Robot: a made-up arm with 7 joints. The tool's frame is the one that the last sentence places.
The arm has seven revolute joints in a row. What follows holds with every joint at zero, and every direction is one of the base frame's. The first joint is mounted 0.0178 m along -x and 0.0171 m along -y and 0.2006 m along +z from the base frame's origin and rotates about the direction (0.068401, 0.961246, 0.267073). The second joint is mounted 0.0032 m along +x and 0.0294 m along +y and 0.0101 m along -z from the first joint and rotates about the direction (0.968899, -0.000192, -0.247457). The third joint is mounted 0.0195 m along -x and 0.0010 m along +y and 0.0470 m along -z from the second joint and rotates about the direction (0.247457, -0.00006, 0.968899). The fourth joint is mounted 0.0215 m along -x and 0.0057 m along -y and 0.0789 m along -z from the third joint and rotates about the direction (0.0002, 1, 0.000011). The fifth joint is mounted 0.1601 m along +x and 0.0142 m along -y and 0.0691 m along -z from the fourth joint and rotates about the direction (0.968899, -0.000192, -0.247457). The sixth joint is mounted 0.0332 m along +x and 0.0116 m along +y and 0.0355 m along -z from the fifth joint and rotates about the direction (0.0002, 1, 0.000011). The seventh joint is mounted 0.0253 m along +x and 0.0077 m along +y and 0.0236 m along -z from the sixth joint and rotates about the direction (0.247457, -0.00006, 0.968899). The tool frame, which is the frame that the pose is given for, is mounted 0.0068 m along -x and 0.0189 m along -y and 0.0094 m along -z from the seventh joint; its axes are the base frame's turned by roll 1.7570, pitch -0.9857 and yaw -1.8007 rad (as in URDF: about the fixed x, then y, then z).
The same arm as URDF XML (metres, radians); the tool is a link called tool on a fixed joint. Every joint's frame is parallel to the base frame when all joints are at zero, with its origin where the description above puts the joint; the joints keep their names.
<robot name="arm">
<joint name="tool_joint" type="fixed"><parent link="link7"/><child link="tool"/><origin xyz="-0.0068 -0.0189 -0.0094" rpy="1.757 -0.9857 -1.8007"/></joint>
<joint name="joint 7" type="continuous"><parent link="link6"/><child link="link7"/><origin xyz="0.0253 0.0077 -0.0236" rpy="0 0 0"/><axis xyz="0.247497 -0.0001 0.968889"/></joint>
<joint name="joint 6" type="continuous"><parent link="link5"/><child link="link6"/><origin xyz="0.0332 0.0116 -0.0355" rpy="0 0 0"/><axis xyz="0.0002 1 0"/></joint>
<joint name="joint 5" type="continuous"><parent link="link4"/><child link="link5"/><origin xyz="0.1601 -0.0142 -0.0691" rpy="0 0 0"/><axis xyz="0.968889 -0.0002 -0.247497"/></joint>
<joint name="joint 4" type="continuous"><parent link="link3"/><child link="link4"/><origin xyz="-0.0215 -0.0057 -0.0789" rpy="0 0 0"/><axis xyz="0.0002 1 0"/></joint>
<joint name="joint 3" type="continuous"><parent link="link2"/><child link="link3"/><origin xyz="-0.0195 0.001 -0.047" rpy="0 0 0"/><axis xyz="0.247497 -0.0001 0.968889"/></joint>
<joint name="joint 2" type="continuous"><parent link="link1"/><child link="link2"/><origin xyz="0.0032 0.0294 -0.0101" rpy="0 0 0"/><axis xyz="0.968889 -0.0002 -0.247497"/></joint>
<joint name="joint 1" type="continuous"><parent link="base"/><child link="link1"/><origin xyz="-0.0178 -0.0171 0.2006" rpy="0 0 0"/><axis xyz="0.068403 0.961235 0.26711"/></joint>
<link name="base"/>
<link name="link1"/>
<link name="link2"/>
<link name="link3"/>
<link name="link4"/>
<link name="link5"/>
<link name="link6"/>
<link name="link7"/>
<link name="tool"/>
</robot>

